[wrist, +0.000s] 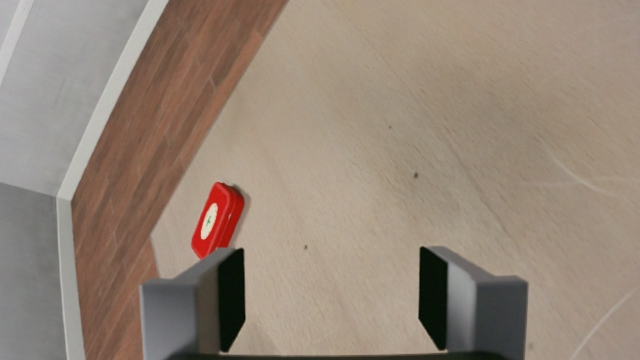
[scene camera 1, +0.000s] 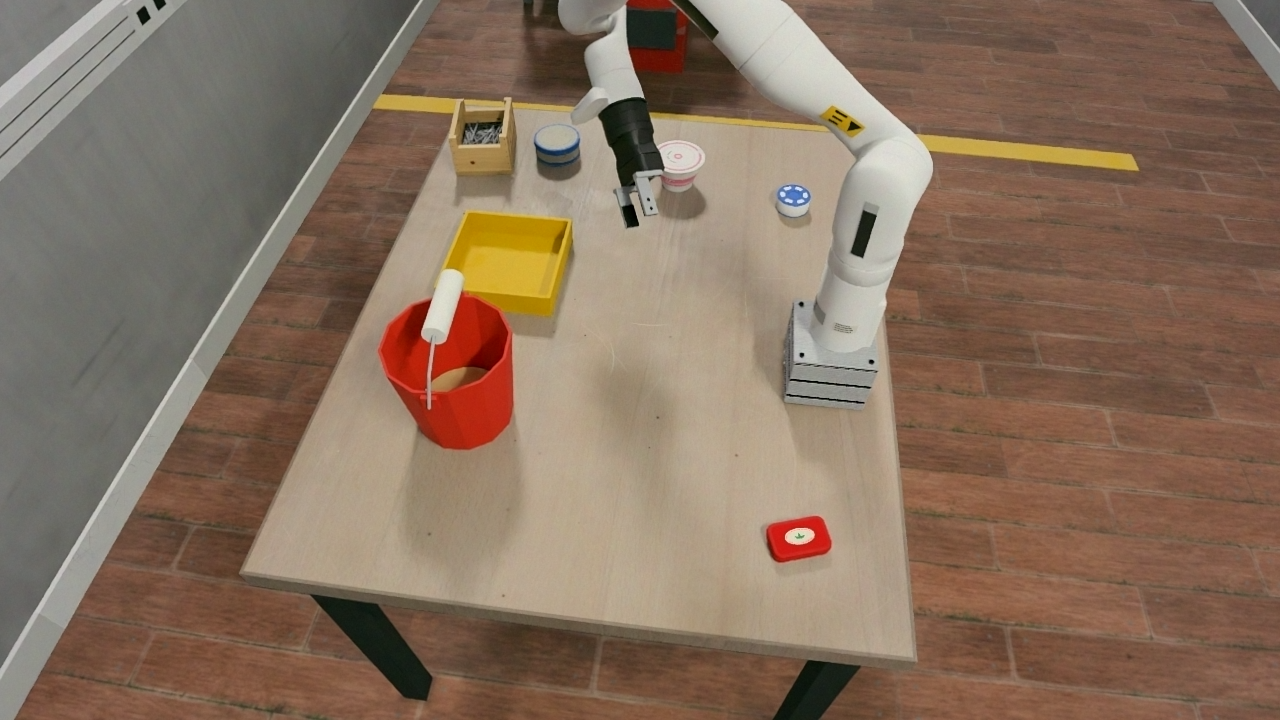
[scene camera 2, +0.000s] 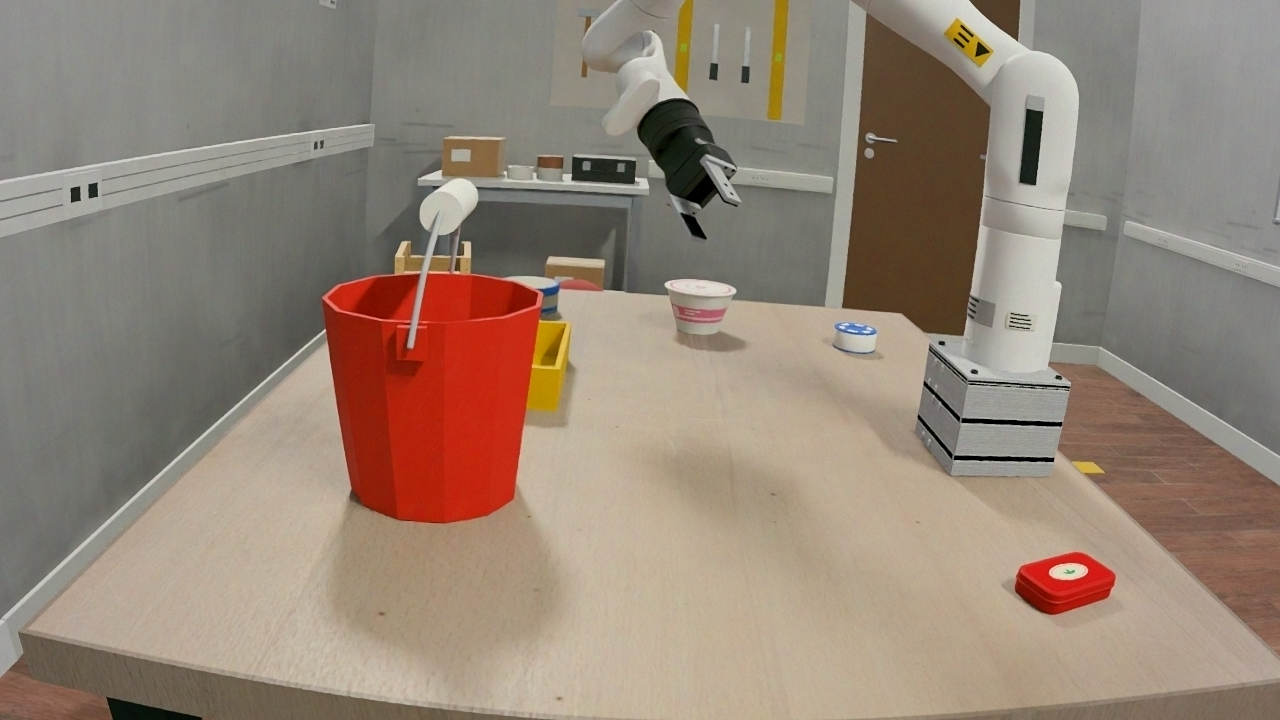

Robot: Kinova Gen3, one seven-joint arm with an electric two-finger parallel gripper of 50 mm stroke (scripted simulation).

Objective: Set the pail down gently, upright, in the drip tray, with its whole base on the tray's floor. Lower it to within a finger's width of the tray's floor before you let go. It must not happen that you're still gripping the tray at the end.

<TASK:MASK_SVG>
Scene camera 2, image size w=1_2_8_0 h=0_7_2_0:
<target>my gripper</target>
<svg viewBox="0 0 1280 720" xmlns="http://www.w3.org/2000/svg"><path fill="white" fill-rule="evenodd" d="M666 103L654 109L645 118L641 126L640 135L656 165L665 174L666 187L670 193L664 200L665 204L673 209L688 239L704 243L707 238L696 218L692 215L696 215L717 193L725 203L735 207L741 203L729 183L729 180L737 172L737 166L727 151L716 145L711 131L694 106L681 101Z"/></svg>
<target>red pail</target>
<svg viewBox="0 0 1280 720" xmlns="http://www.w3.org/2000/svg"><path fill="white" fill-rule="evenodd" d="M465 179L454 179L426 197L421 204L420 220L424 228L431 233L420 273L373 276L337 285L322 297L333 384L351 488L364 506L399 520L423 523L465 521L489 515L514 499L543 292L518 281L476 274L454 274L460 224L474 210L478 202L478 193L475 186ZM454 231L449 273L427 273L438 235L446 235Z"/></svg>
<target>yellow drip tray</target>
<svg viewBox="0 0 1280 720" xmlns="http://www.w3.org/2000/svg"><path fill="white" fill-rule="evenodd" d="M539 321L526 409L557 411L557 402L559 402L568 363L572 323Z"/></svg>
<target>small blue-and-white disc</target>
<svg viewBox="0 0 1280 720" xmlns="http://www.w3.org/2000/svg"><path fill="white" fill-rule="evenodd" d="M835 324L833 347L856 354L874 352L877 335L876 329L857 323Z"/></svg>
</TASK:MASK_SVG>
